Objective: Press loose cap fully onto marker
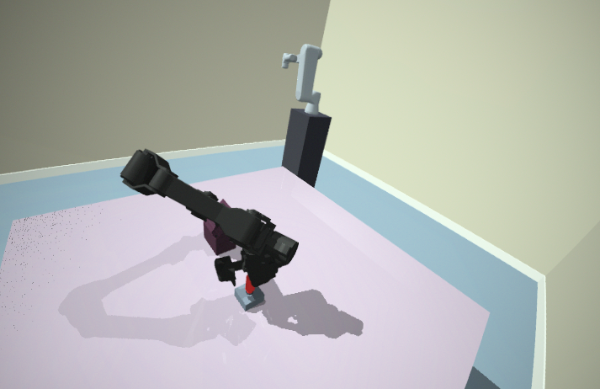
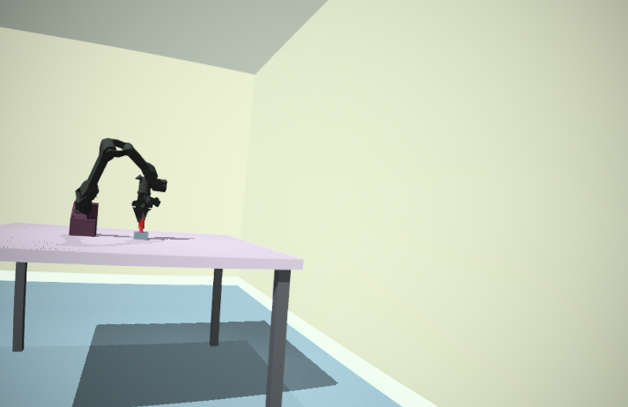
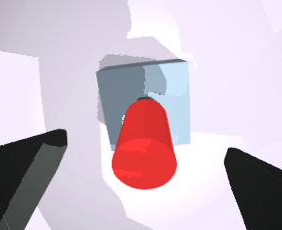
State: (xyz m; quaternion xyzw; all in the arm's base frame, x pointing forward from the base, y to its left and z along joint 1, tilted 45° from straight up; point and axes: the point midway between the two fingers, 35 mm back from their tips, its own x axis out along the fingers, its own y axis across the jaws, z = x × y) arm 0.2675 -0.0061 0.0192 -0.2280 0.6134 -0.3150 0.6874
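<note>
Now: the red cap right at my gripper tip. Also, from my gripper tip: holder block: 60 mm below.
</note>
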